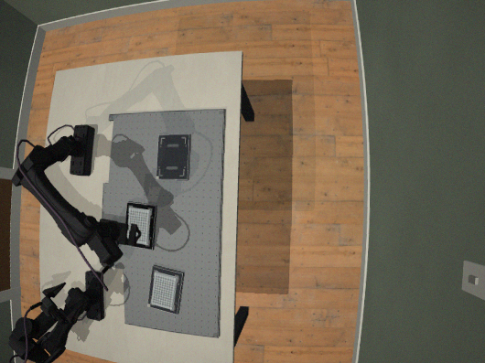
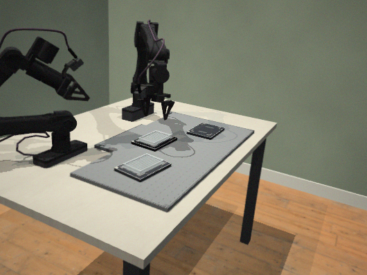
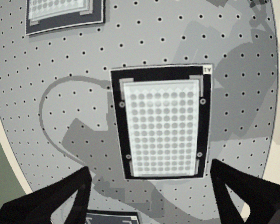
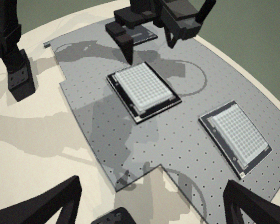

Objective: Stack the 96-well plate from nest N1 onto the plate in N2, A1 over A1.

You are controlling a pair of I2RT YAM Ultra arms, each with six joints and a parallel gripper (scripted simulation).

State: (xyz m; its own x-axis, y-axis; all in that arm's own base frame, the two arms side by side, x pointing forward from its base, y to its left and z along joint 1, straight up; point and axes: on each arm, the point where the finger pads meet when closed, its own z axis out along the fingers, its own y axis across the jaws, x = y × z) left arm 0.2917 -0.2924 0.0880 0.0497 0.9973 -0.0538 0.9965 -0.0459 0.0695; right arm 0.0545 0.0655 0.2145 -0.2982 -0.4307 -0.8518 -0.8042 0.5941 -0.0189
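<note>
Now: right hand 22 cm to the right of the black nest, 21 cm above it and 18 cm short of it.
</note>
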